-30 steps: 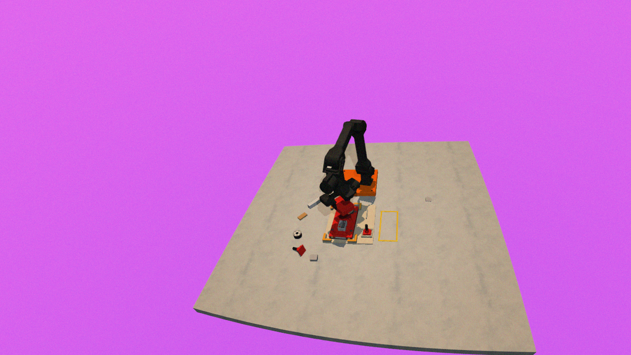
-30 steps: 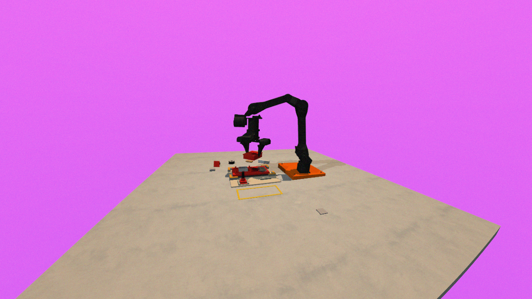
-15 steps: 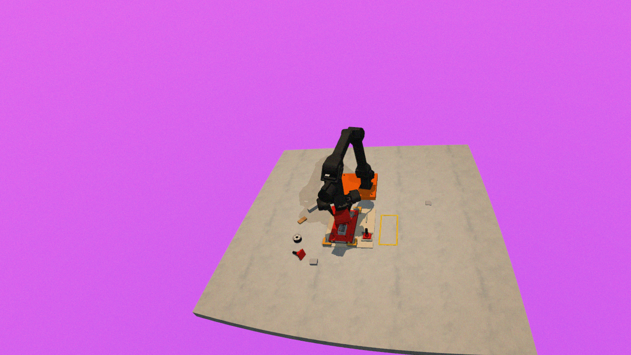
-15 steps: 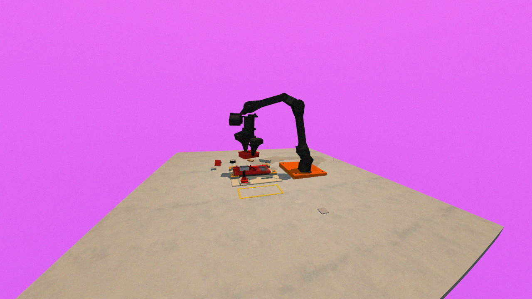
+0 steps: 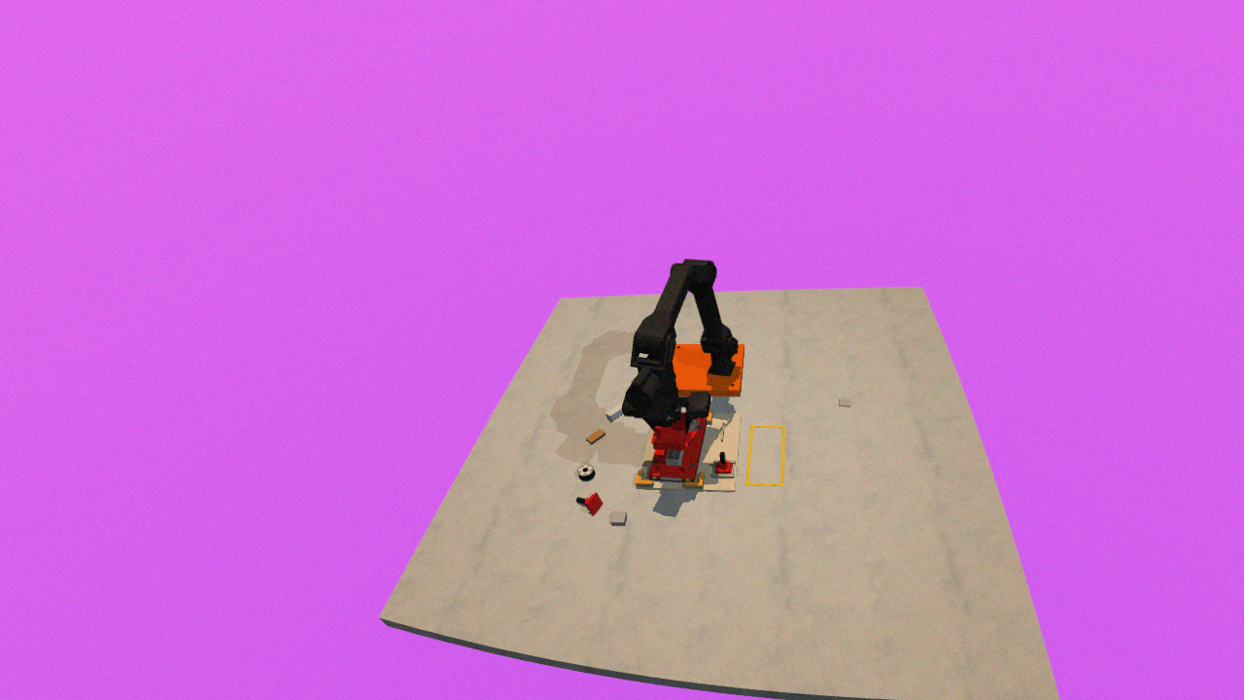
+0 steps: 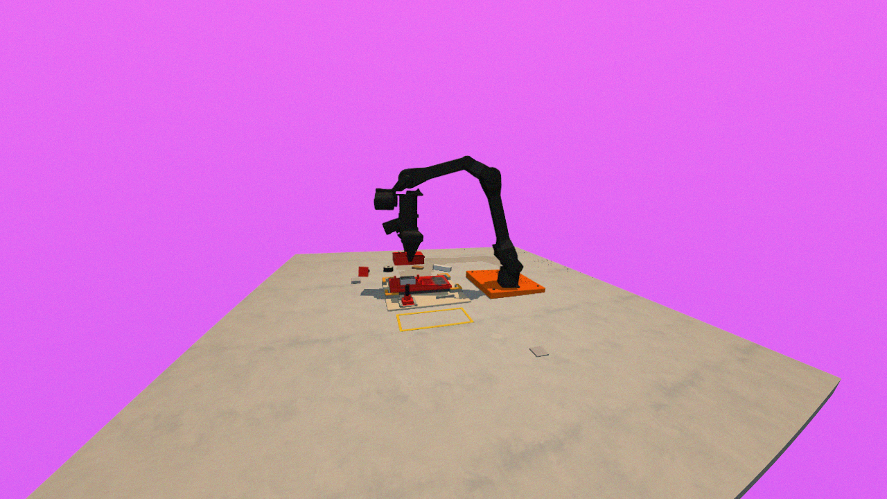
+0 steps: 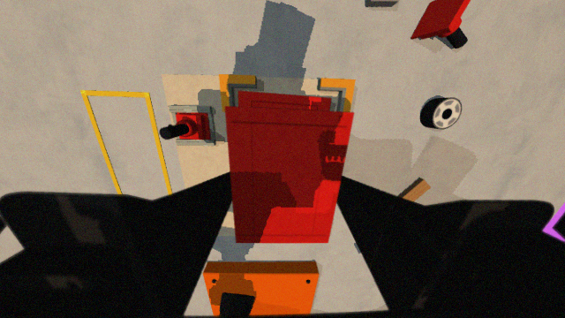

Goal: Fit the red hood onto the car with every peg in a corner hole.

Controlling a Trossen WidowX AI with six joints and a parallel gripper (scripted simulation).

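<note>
The grey engine block is 80 mm below my gripper tip. The rest, counted from my gripper tip: jig (40 mm behind, 10 mm to the left, 100 mm below); then red hood (right at my gripper tip); then black wheel (90 mm ahead, 200 mm to the right, 100 mm below).
</note>
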